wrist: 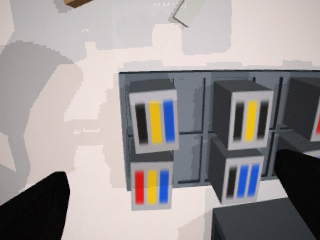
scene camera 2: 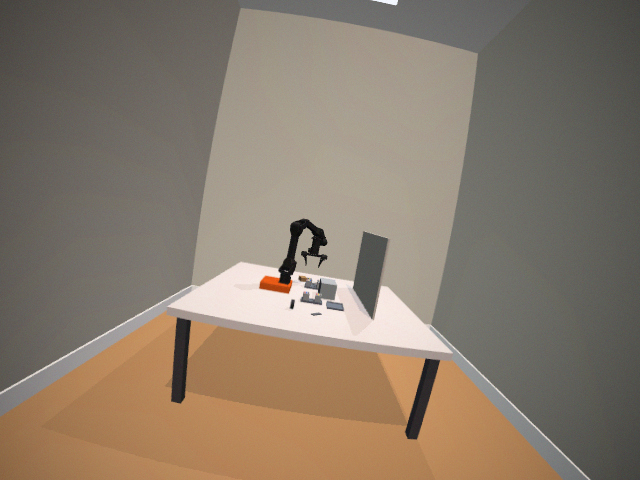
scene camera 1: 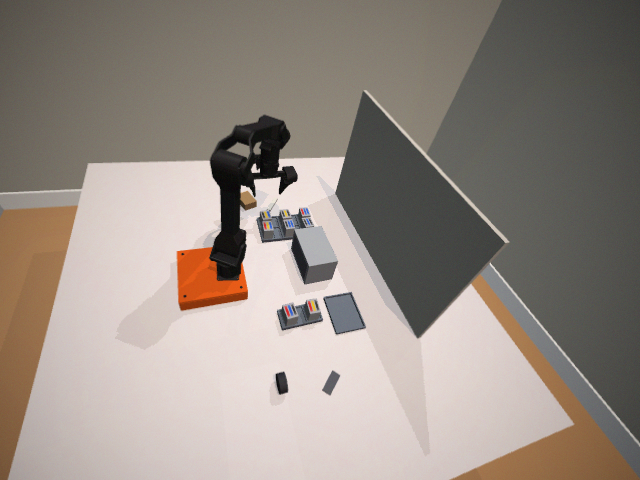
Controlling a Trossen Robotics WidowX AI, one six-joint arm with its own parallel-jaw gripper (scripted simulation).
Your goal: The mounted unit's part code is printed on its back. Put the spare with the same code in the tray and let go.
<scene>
same spot on tall panel: (scene camera 1: pixel 429 242) = (scene camera 2: pixel 376 264)
</scene>
